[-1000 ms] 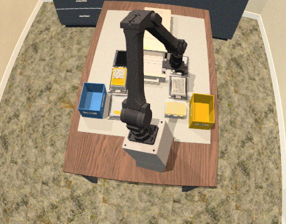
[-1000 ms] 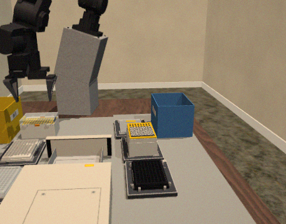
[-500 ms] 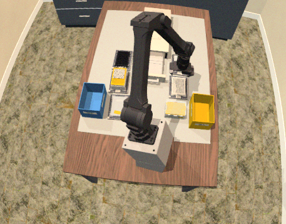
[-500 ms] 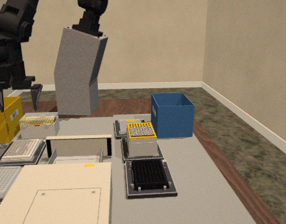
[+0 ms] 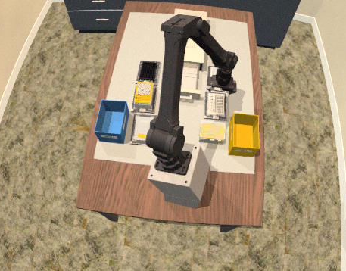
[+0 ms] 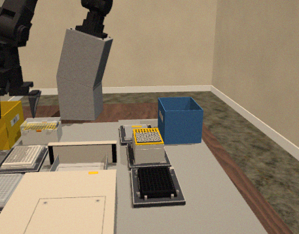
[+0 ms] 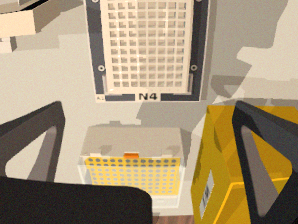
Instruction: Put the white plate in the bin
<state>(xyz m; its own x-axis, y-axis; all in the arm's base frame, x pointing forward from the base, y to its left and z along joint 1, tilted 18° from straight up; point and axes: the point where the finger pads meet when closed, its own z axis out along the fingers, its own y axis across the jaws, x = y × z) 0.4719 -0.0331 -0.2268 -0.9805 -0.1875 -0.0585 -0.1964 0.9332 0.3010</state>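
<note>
Right now the white plate is 13 cm below my hand. The rest, counted from my hand: clear plate (18 cm ahead, 13 cm below, 3 cm to the left); yellow waste bin (17 cm to the right, 15 cm behind, 11 cm below); dark nest (14 cm below).
</note>
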